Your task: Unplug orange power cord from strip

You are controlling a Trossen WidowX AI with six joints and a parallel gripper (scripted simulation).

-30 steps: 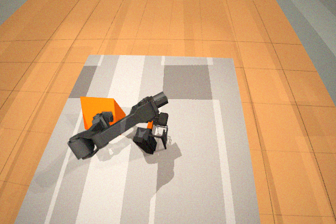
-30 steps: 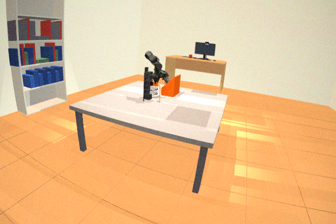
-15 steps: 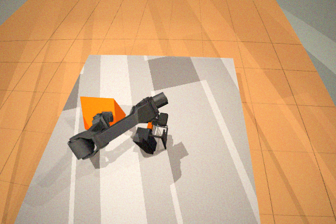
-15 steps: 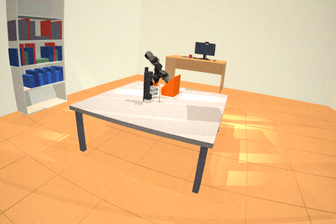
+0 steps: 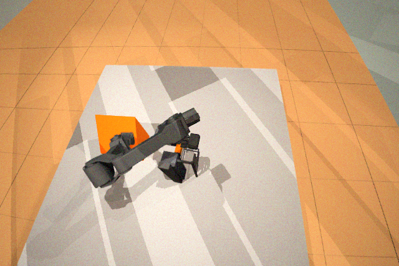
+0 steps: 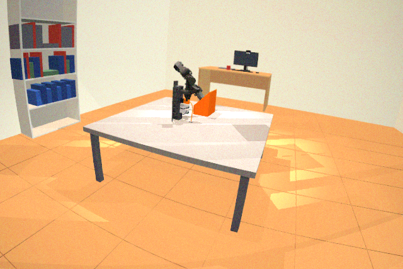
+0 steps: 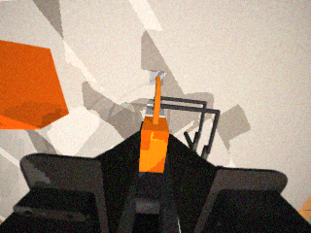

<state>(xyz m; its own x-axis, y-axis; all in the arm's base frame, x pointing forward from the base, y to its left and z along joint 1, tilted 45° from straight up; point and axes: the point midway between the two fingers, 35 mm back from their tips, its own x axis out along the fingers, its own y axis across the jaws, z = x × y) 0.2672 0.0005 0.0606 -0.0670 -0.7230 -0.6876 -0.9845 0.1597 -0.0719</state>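
Now: the orange plug 3 cm to the right of my gripper tip.
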